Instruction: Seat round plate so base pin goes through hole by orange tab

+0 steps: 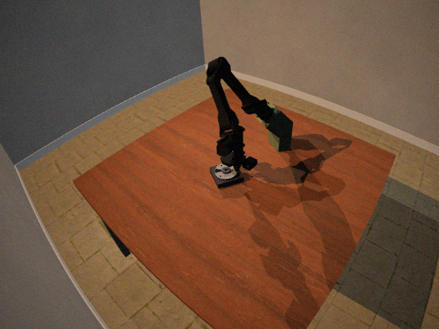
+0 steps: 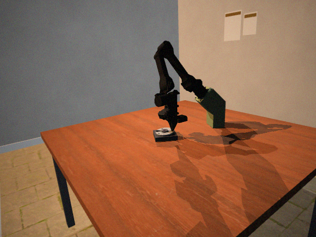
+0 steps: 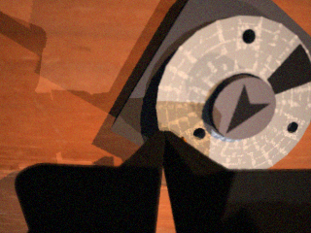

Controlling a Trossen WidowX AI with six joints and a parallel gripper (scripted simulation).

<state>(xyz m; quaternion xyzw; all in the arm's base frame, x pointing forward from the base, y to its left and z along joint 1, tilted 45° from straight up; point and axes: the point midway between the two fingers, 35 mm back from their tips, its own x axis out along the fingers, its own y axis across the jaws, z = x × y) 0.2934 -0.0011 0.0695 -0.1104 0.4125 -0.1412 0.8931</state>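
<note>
Now: the round pale plate 50 mm to the right of my hand, 40 mm below it and 10 mm ahead of it. Also, from my hand: round central hub 50 mm to the right, 40 mm below, 10 mm ahead; then dark square base 70 mm below, 50 mm to the right, 10 mm ahead.
</note>
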